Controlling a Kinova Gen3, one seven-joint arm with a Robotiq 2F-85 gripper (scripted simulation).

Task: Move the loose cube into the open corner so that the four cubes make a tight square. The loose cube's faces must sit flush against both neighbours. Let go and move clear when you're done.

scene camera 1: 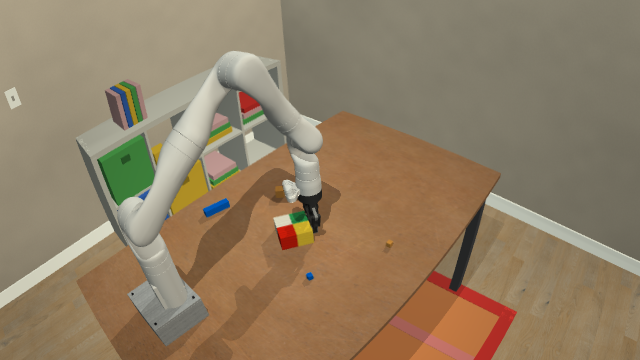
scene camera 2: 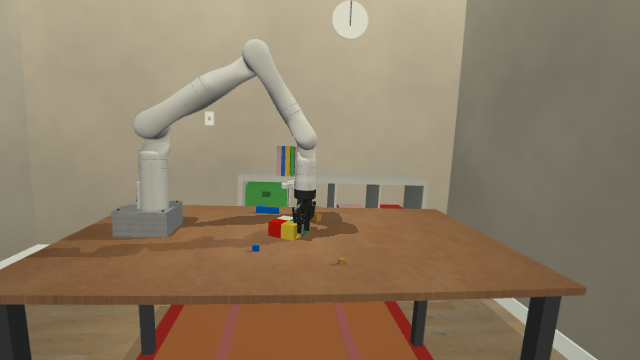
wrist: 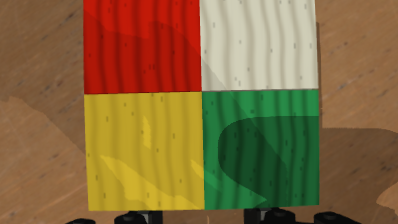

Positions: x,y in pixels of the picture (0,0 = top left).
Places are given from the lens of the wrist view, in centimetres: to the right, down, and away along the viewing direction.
green cube (wrist: 260,148): 3, 2, 13
white cube (wrist: 238,52): 2, -3, 13
yellow cube (wrist: 143,150): -2, 2, 13
red cube (wrist: 123,54): -3, -2, 13
